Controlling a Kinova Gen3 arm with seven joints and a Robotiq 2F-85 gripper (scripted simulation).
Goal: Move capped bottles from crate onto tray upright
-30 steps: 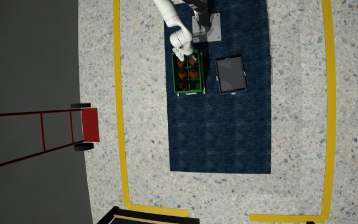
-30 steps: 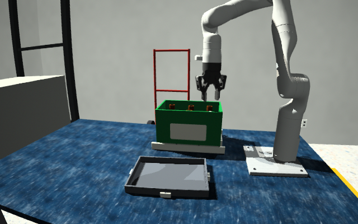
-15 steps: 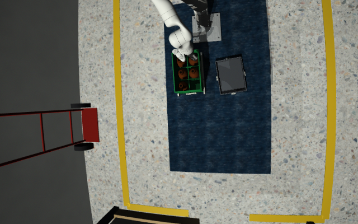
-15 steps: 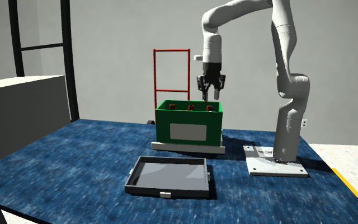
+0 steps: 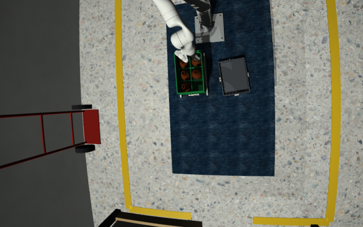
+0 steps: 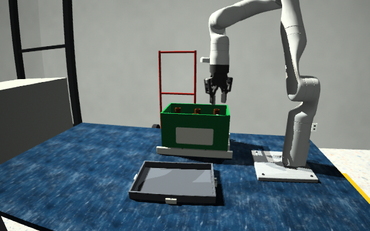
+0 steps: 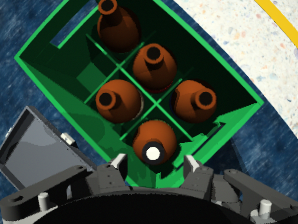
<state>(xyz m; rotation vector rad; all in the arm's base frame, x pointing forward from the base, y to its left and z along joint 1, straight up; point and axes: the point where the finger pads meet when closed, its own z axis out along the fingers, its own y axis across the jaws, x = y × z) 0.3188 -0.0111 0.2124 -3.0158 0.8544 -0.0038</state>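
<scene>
Now: hand 14 cm above the bottle. From my hand the other things lie so: grey tray (6 cm ahead, 28 cm to the left, 21 cm below); then green crate (10 cm ahead, 2 cm to the right, 14 cm below).
</scene>
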